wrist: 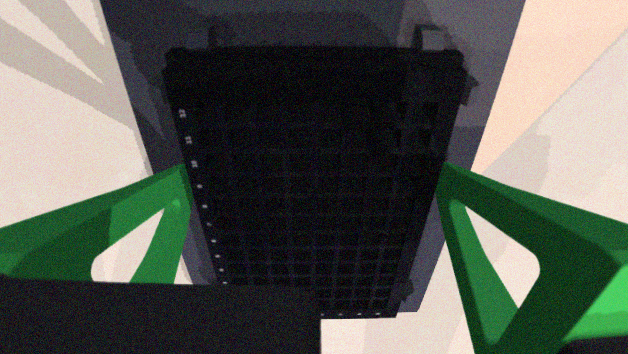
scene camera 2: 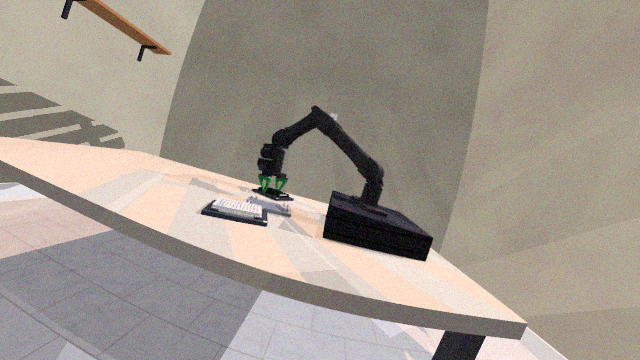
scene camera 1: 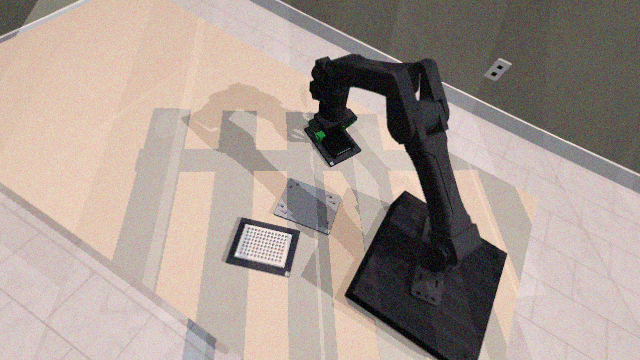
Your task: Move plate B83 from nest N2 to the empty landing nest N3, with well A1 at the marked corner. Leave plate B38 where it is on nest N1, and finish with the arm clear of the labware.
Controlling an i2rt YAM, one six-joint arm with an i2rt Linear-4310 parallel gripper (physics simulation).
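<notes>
A black well plate [scene camera 1: 338, 143] [wrist: 310, 200] sits on a dark nest [scene camera 1: 345, 156] [wrist: 310, 25] at the back; its number column runs along the left in the wrist view. My gripper [scene camera 1: 334, 132] [scene camera 2: 272, 190] [wrist: 314, 177] is open, low at this plate, with a green fingertip at each long side. A white well plate [scene camera 1: 264, 245] [scene camera 2: 237, 206] sits on another dark nest [scene camera 1: 260, 267] [scene camera 2: 235, 217], away from the gripper. An empty grey nest [scene camera 1: 307, 206] [scene camera 2: 275, 206] with small corner posts lies between them. The plate names and nest numbers are not readable.
The arm's black base block [scene camera 1: 390, 300] [scene camera 2: 375, 230] stands right of the nests. The arm arches above the table from it. The table's front edge [scene camera 2: 200, 255] runs past the white plate's side. A wall shelf [scene camera 2: 120, 25] is high at the upper left.
</notes>
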